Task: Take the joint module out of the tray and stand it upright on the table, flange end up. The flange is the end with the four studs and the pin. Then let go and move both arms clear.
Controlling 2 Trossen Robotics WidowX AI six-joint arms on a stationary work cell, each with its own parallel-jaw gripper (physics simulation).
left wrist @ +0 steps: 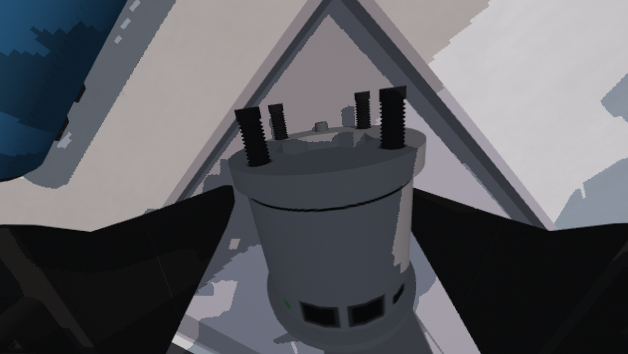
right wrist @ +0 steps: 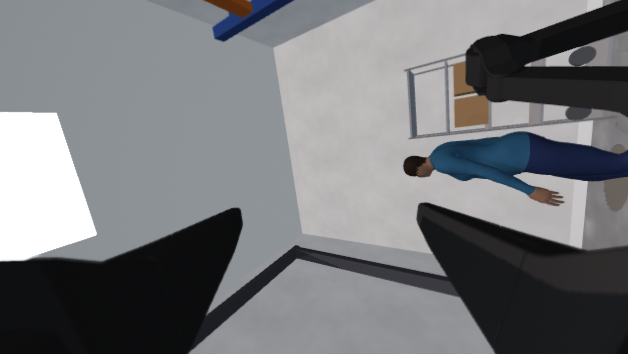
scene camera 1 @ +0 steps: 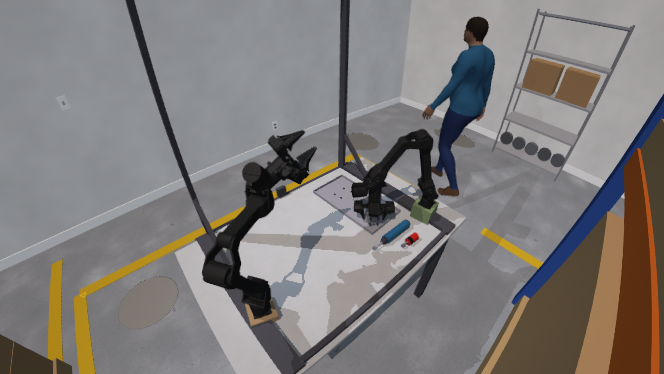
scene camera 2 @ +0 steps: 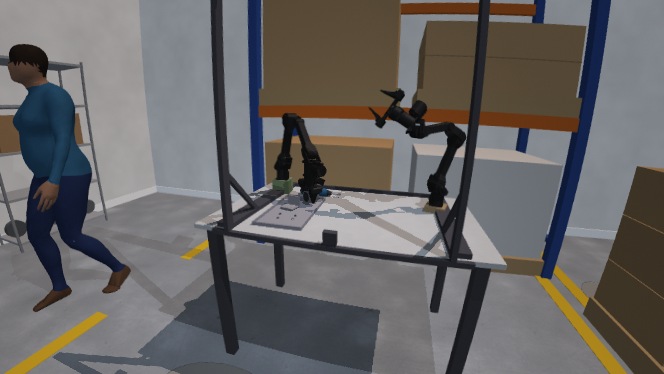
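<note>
The grey joint module appears to lie on its side in the grey tray. Its flange, with four black studs and a small pin, points toward the top of the left wrist view; dark windows show at the other end. My left gripper is open and low over the tray, one finger on each side of the module, hiding much of it in the scene views. Whether the fingers touch it, I cannot tell. My right gripper is open, empty and raised high.
A blue tool and a shorter red tool lie beside the tray. A green block is at the left arm's base. Dark frame posts rise at the table edges. A person stands beyond the table.
</note>
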